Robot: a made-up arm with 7 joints. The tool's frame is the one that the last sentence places.
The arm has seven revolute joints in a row. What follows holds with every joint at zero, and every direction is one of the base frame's. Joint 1 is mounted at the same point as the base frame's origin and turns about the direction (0.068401, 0.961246, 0.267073), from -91.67 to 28.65 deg. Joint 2 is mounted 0.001 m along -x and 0.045 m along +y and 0.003 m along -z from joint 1 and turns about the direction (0.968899, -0.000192, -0.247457), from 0 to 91.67 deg. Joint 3 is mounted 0.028 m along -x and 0.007 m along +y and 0.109 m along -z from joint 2 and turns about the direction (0.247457, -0.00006, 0.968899), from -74.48 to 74.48 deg. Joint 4 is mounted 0.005 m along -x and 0.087 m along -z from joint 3 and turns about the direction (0.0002, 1, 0.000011), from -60 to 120 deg. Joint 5 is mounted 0.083 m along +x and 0.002 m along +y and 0.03 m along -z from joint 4 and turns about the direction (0.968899, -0.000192, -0.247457), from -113 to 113 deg. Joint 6 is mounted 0.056 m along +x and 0.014 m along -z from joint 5 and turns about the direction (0.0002, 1, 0.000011), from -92.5 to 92.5 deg. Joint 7 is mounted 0.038 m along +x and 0.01 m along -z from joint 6 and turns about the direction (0.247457, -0.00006, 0.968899), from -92.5 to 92.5 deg. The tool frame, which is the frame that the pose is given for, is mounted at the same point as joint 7; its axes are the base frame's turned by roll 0, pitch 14.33 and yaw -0.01 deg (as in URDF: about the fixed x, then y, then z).
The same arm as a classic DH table. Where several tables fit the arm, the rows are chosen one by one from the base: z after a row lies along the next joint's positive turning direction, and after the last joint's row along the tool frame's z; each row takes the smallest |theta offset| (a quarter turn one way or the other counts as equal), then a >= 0, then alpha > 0; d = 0 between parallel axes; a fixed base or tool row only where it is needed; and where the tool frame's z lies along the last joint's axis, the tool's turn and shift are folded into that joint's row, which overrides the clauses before.
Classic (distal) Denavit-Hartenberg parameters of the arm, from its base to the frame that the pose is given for. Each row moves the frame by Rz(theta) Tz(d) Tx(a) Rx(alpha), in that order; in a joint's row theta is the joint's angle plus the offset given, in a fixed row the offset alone. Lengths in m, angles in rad.
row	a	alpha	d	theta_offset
base (fixed)	0.0000	-1.3004	0.0000	-0.0710
joint 1	-0.0154	-1.5708	0.0424	-1.3111
joint 2	-0.0070	1.5708	-0.0004	1.2915
joint 3	0.0167	-1.5708	-0.1981	1.5708
joint 4	0.0085	1.5708	0.0020	1.5708
joint 5	-0.0003	-1.5708	0.1456	0.0000
joint 6	0.0393	1.5708	0.0000	-1.5708
joint 7	0.0000	0.0000	-0.0003	0.0000
Joint limits (rad, base to tool): -1.5999..0.5000 0.0000..1.5999 -1.2999..1.2999 -1.0472..2.0944 -1.9722..1.9722 -1.6144..1.6144 -1.6144..1.6144

